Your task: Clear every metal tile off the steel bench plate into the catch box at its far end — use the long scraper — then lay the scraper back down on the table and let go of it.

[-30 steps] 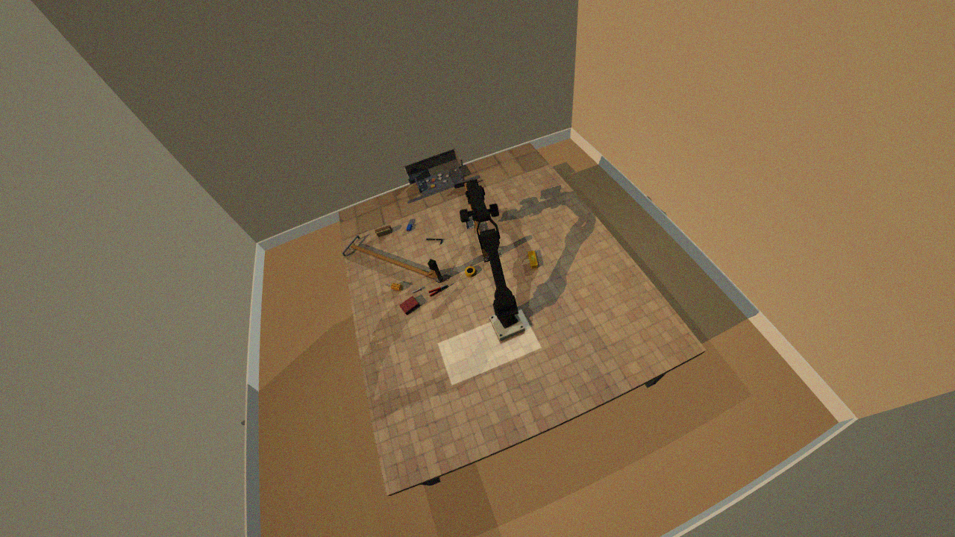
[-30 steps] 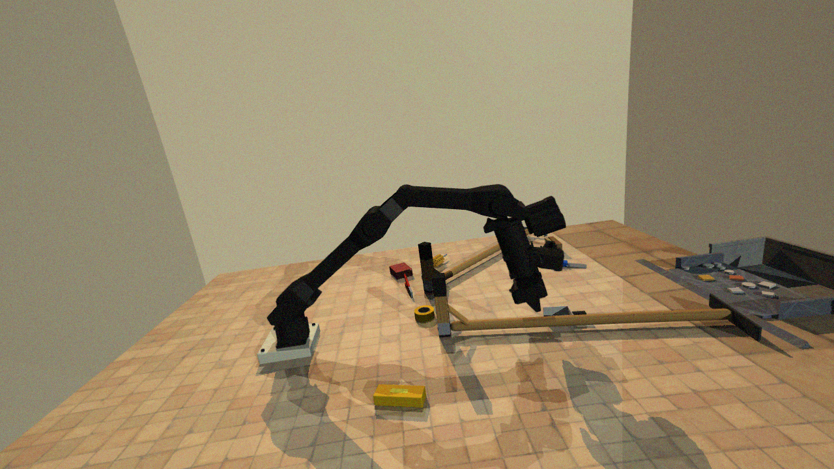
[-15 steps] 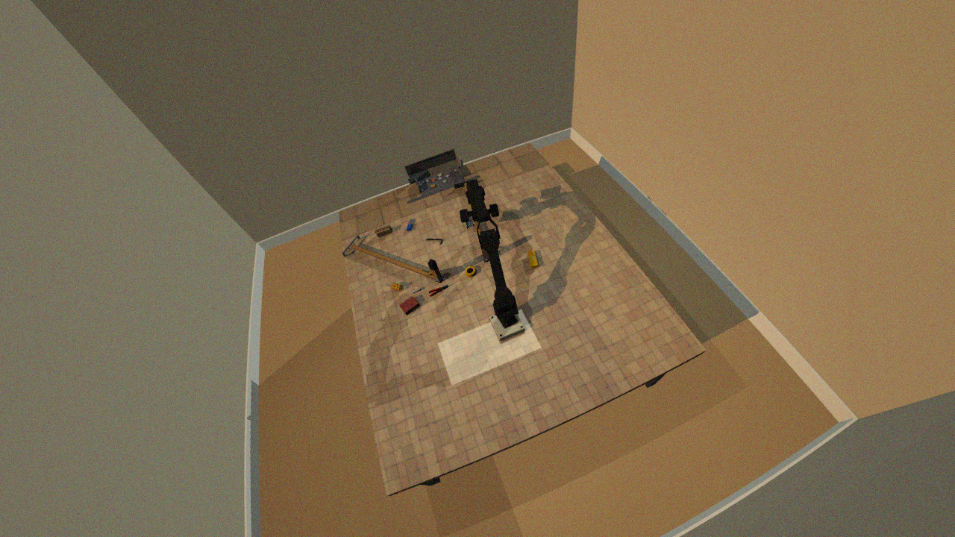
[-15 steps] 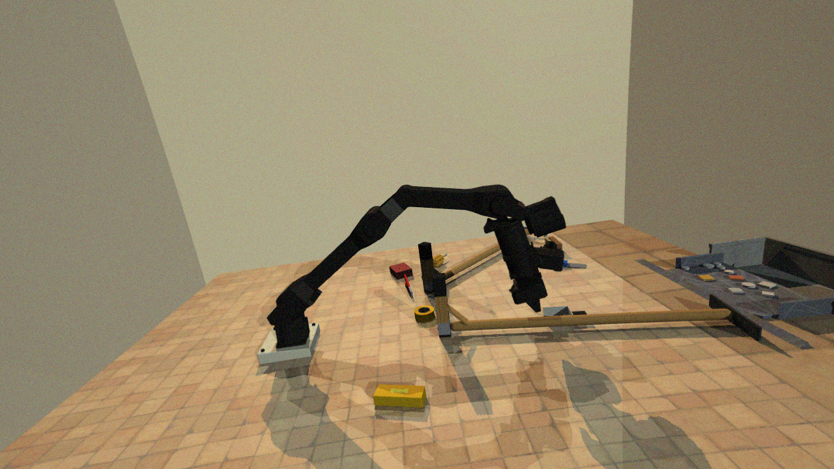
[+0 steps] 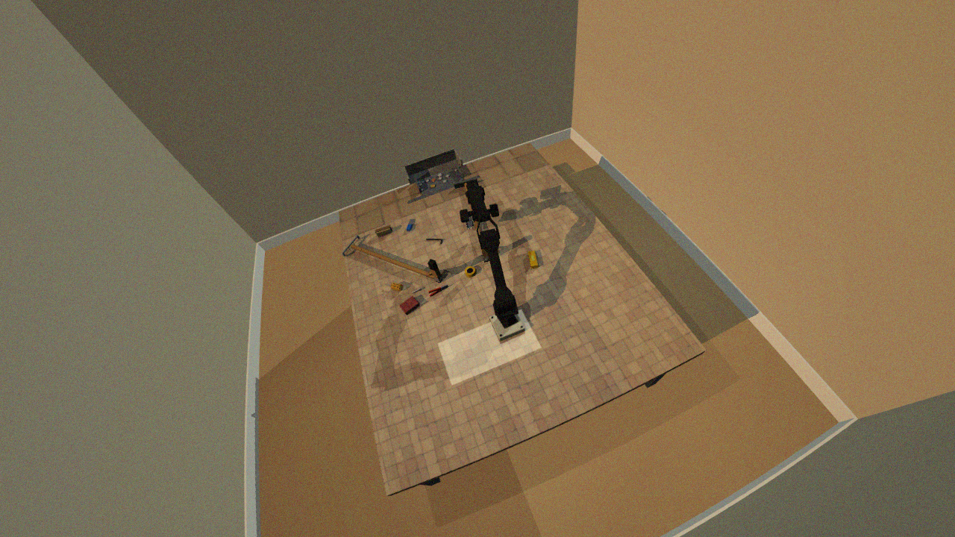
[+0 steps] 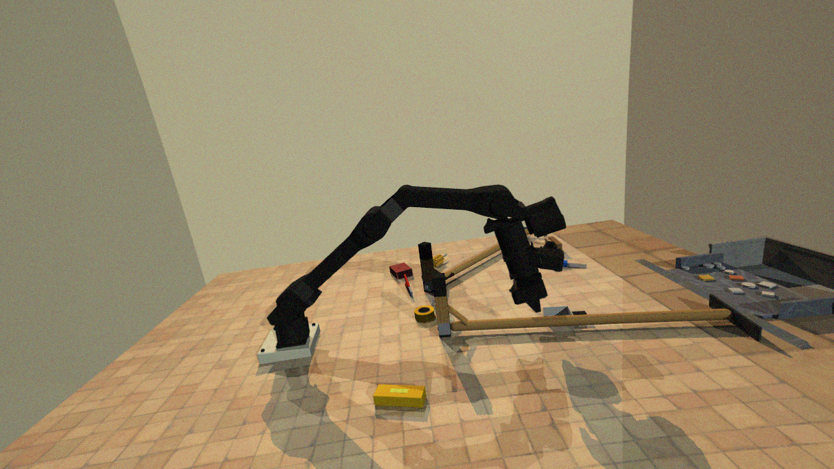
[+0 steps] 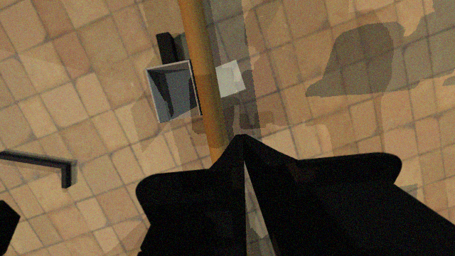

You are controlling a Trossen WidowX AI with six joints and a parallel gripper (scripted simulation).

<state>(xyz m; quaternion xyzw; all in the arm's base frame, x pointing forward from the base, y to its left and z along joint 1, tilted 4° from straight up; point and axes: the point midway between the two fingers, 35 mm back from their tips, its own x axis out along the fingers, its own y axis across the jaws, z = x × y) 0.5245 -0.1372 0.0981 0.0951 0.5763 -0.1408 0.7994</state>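
Now: gripper tip 80 mm short of the small grey box, 40 mm to the right of it and 50 mm above it. From my gripper tip the other things lie so: yellow tape roll (220 mm behind, 170 mm to the left, 50 mm below); then yellow block (310 mm behind, 100 mm to the right, 40 mm below); then hex key (50 mm ahead, 230 mm to the left, 50 mm below).
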